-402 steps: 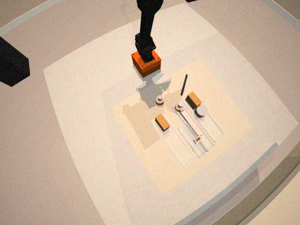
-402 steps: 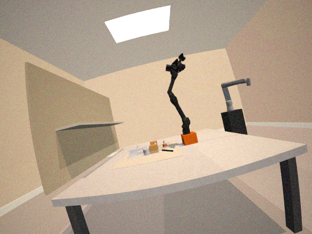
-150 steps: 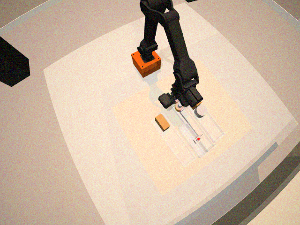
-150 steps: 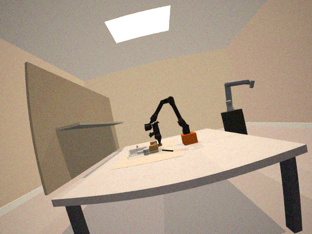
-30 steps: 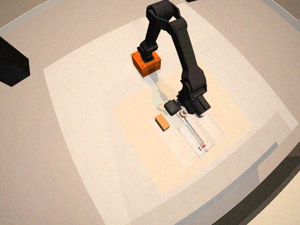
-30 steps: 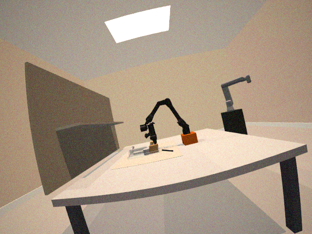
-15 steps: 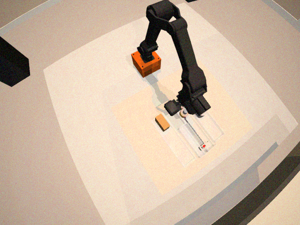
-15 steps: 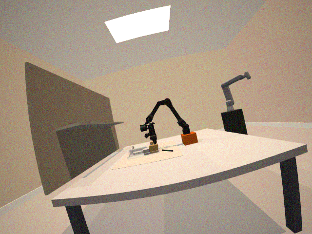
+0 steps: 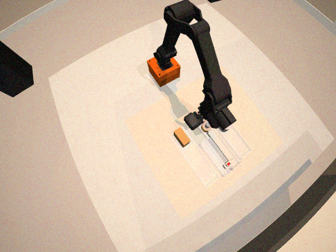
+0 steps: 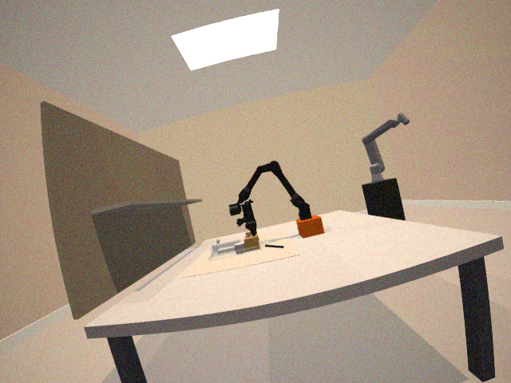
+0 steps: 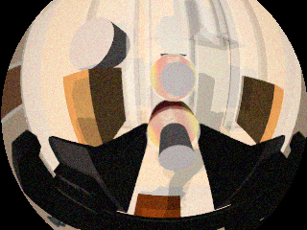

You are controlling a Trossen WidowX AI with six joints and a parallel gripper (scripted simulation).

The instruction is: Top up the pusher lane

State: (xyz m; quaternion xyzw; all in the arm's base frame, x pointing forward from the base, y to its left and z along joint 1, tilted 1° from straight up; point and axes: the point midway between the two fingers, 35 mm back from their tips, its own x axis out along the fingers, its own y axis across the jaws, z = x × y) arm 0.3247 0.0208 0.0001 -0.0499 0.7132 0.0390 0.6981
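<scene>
My gripper tip is 8 cm short of the grey cylinder, 9 cm to the right of it and 3 cm above it. From my gripper tip the other things lie so: dark stick: 11 cm behind, 11 cm to the left, 5 cm below; then red dot: 23 cm ahead, 1 cm to the right, 2 cm above; then sprung lane: 15 cm ahead, 1 cm to the right, 4 cm below.
</scene>
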